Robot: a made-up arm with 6 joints.
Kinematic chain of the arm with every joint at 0, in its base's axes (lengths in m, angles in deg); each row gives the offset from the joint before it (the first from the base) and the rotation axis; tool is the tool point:
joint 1: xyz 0 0 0.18 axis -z
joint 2: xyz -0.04 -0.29 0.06 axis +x
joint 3: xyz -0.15 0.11 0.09 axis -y
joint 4: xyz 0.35 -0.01 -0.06 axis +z
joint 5: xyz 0.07 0.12 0 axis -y
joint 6: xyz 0 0.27 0.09 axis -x
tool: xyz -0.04 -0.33 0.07
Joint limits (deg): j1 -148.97..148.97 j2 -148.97..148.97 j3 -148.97..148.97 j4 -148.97..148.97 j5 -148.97..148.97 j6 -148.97..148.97
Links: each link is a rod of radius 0.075 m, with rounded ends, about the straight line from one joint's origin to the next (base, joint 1, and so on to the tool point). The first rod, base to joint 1, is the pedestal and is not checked.
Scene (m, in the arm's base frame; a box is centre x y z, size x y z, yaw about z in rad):
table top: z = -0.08
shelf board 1: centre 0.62 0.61 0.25 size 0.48 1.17 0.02 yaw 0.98
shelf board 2: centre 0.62 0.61 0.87 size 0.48 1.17 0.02 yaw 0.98
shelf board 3: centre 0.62 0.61 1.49 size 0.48 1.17 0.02 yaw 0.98
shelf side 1: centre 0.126 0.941 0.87 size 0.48 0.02 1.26 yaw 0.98
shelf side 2: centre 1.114 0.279 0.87 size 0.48 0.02 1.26 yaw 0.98
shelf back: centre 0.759 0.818 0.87 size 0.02 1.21 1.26 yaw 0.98
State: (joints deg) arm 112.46 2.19 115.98 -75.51 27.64 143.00
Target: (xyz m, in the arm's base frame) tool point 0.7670 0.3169 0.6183
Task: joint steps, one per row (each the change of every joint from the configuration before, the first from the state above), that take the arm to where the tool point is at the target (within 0.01 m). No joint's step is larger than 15 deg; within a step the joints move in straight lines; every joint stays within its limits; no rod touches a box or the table.
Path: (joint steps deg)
1: -0.01 -2.43 -14.28 9.23 11.16 1.00
2: -0.01 -2.44 -14.29 9.24 11.16 0.99
3: -0.01 -2.43 -14.28 9.23 11.16 1.00
4: 0.00 -2.43 -14.29 9.24 11.15 0.99
5: -0.01 -2.44 -14.28 9.23 11.16 1.00
6: -0.01 -2.43 -14.28 9.24 11.16 0.99
7: 0.26 -1.33 13.83 -3.92 -9.21 -3.59
8: 0.26 -1.33 13.84 -3.91 -9.21 -3.59
9: 0.25 -1.33 13.84 -3.91 -9.21 -3.60
10: 0.26 -1.33 13.83 -3.91 -9.21 -3.59
11: 0.26 -1.33 13.84 -3.91 -9.21 -3.59
12: 0.26 -1.33 13.84 -3.91 -9.21 -3.59

